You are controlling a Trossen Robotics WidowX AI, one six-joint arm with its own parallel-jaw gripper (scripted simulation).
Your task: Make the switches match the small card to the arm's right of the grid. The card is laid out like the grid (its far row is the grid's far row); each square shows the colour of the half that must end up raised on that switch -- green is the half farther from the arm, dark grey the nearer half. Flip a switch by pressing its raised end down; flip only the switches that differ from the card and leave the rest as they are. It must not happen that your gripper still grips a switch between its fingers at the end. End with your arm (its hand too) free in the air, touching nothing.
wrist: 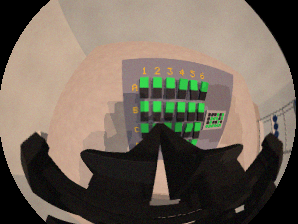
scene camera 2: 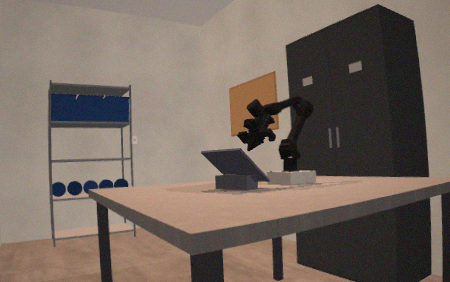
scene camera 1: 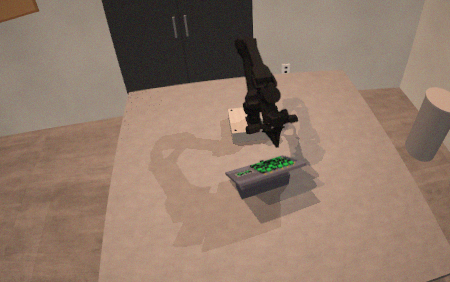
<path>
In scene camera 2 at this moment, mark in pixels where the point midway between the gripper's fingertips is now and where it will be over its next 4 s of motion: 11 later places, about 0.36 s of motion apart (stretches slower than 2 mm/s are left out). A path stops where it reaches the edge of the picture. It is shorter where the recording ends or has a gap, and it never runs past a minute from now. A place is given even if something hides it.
My gripper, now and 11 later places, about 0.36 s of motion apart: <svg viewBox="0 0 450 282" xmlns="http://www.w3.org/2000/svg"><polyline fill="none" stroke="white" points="248,150 247,155 246,157 245,159 245,160 245,160 245,160 244,161 244,161 245,160 249,153 246,151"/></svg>
</path>
